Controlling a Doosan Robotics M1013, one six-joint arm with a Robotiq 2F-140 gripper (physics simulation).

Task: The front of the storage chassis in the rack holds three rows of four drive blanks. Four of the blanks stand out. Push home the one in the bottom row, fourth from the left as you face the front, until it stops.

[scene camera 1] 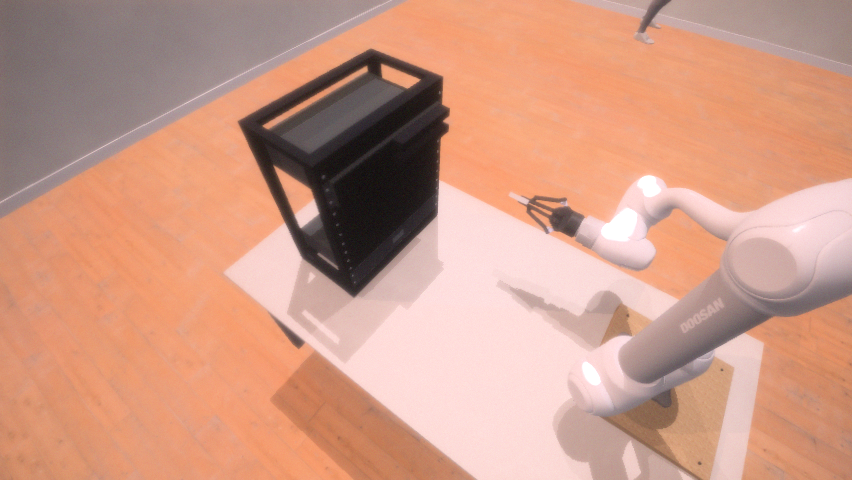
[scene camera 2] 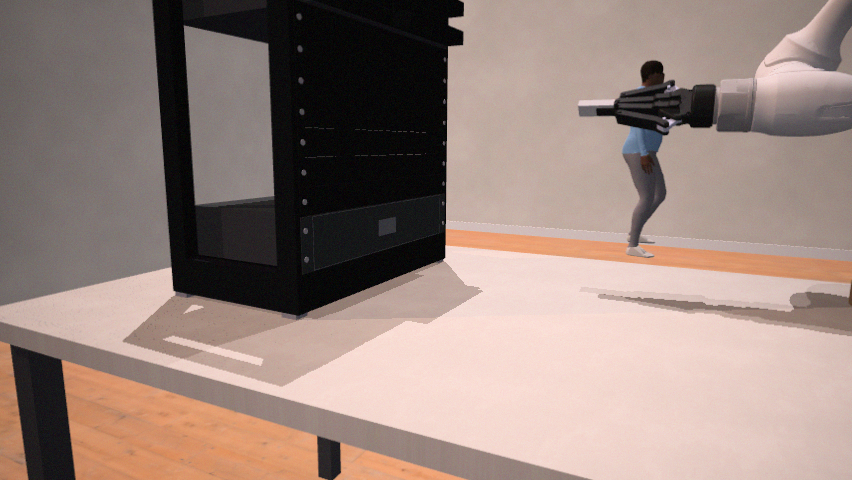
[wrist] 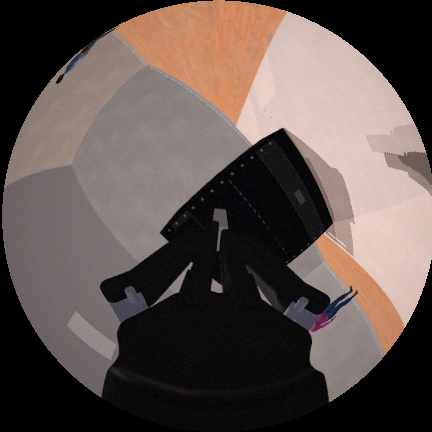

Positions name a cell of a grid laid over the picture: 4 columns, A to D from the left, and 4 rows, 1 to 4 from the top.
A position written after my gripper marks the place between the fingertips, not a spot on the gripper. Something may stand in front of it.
I see my gripper (scene camera 2: C1) and a black rack (scene camera 2: B2).
The black rack also shows in scene camera 1 (scene camera 1: B2) and in the wrist view (wrist: C2). My gripper shows as well in scene camera 1 (scene camera 1: C2) and in the wrist view (wrist: C3).
